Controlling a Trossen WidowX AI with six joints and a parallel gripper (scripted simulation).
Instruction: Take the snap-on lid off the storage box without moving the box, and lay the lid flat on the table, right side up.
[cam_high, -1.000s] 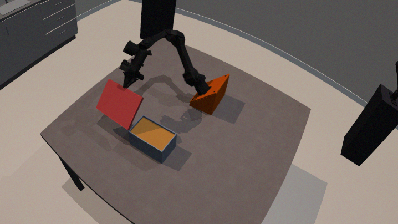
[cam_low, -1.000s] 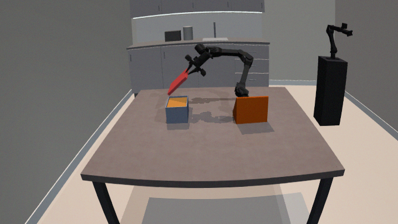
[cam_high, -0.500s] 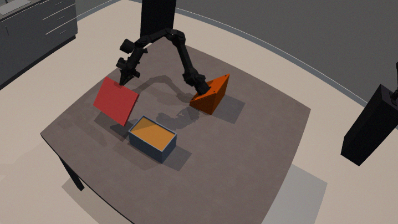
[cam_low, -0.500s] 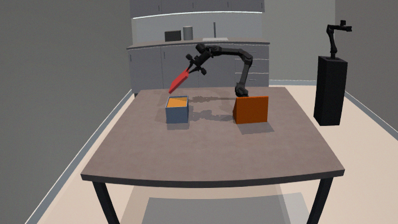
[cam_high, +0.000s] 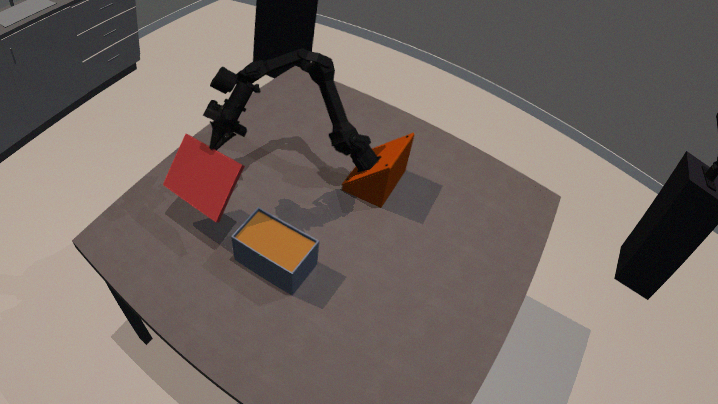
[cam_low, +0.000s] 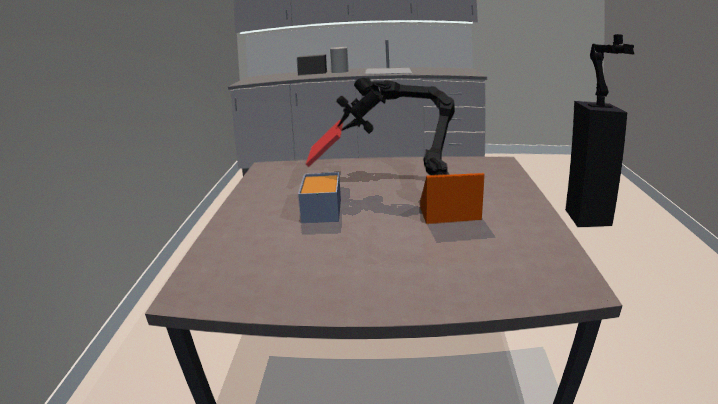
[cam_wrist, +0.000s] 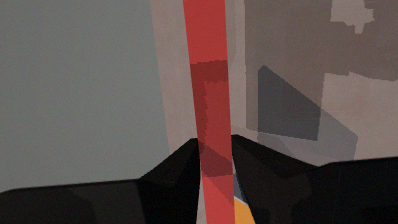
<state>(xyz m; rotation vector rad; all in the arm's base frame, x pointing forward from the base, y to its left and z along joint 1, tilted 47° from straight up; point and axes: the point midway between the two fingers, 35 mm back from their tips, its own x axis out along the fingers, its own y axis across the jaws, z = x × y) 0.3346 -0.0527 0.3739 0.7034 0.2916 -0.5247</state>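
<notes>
My gripper tip is 6 cm short of the red lid, 1 cm to the right of it and 5 cm above it. From my gripper tip the other things lie so: blue-grey storage box (4 cm ahead, 28 cm to the left, 18 cm below).
</notes>
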